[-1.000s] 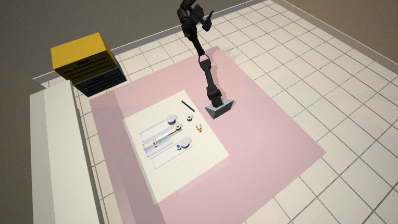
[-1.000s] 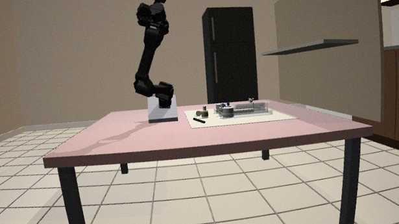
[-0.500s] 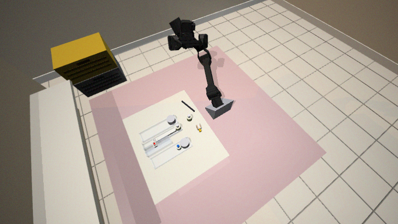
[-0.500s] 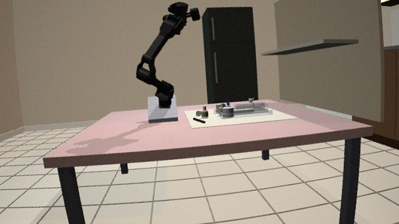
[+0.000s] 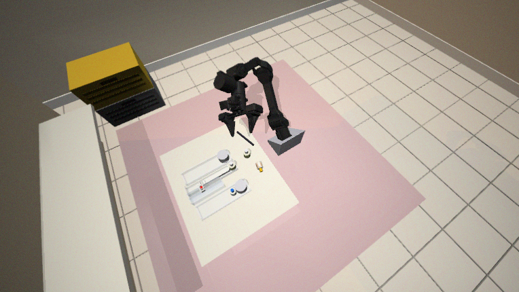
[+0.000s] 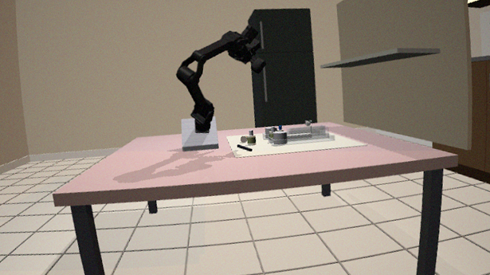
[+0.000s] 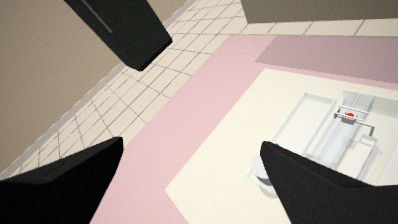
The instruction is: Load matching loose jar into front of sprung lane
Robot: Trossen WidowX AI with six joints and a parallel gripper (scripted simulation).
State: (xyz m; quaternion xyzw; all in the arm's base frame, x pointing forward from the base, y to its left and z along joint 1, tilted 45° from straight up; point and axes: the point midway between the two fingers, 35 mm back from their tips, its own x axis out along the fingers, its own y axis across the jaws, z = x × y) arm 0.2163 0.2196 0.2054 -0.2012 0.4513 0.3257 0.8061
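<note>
The black stick is 7 cm behind my gripper tip, 18 cm to the right of it and 35 cm below it. From my gripper tip the other things lie so: clear lane rack (22 cm ahead, 1 cm to the right, 34 cm below).
</note>
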